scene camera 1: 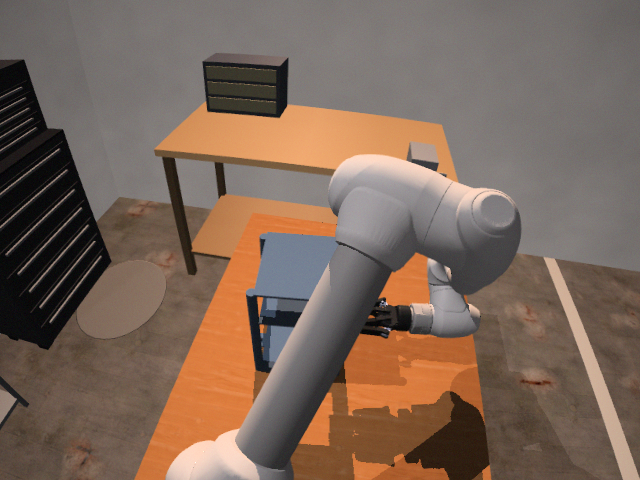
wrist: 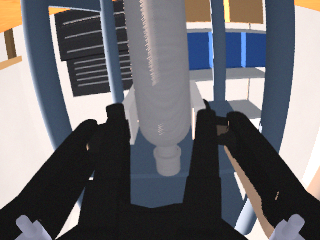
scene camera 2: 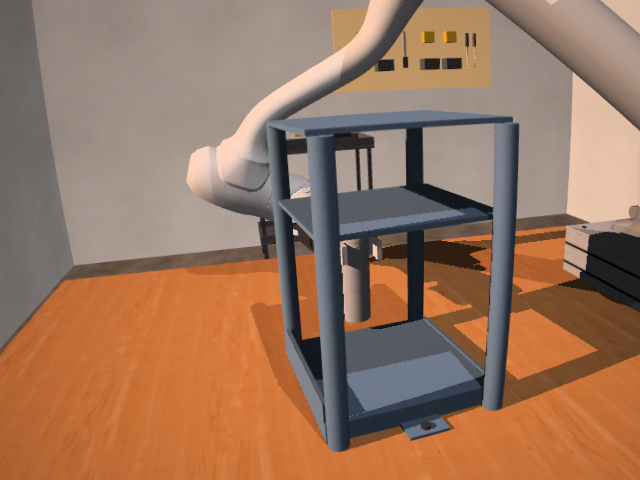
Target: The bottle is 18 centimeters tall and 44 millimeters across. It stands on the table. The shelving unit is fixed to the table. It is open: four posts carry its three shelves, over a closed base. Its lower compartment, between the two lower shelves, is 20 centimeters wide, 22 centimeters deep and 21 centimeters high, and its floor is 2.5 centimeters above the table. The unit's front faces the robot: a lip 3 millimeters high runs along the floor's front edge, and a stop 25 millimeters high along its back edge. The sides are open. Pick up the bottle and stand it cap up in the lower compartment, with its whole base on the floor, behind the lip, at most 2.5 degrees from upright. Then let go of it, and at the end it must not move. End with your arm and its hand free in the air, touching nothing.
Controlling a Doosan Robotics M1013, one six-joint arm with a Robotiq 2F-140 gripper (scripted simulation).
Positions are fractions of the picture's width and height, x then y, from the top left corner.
Labels:
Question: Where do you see a shelving unit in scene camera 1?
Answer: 0.46,0.56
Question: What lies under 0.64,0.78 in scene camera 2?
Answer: A shelving unit.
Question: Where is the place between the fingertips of my gripper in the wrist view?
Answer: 0.51,0.39

